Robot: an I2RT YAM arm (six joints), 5 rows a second.
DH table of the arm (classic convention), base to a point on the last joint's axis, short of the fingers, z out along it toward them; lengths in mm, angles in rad. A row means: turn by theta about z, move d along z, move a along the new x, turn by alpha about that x. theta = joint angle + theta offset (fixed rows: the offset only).
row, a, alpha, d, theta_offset
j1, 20, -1.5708, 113.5, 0
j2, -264, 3.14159, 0, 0
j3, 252.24, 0, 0, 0.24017
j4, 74, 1.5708, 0, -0.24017
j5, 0, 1.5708, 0, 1.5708
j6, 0, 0, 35.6, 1.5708
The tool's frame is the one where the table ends.
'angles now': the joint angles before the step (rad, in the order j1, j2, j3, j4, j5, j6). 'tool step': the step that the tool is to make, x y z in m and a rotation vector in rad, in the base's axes. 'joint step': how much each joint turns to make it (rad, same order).
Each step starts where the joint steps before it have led.
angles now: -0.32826 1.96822 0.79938 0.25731 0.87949 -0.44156
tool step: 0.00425 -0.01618 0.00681 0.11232 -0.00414 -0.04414
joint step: -0.04694 0.00000 0.08964 -0.18959 -0.08927 0.08773
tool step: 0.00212 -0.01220 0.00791 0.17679 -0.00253 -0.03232
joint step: -0.04158 0.00000 0.09614 -0.22317 -0.14878 0.09270
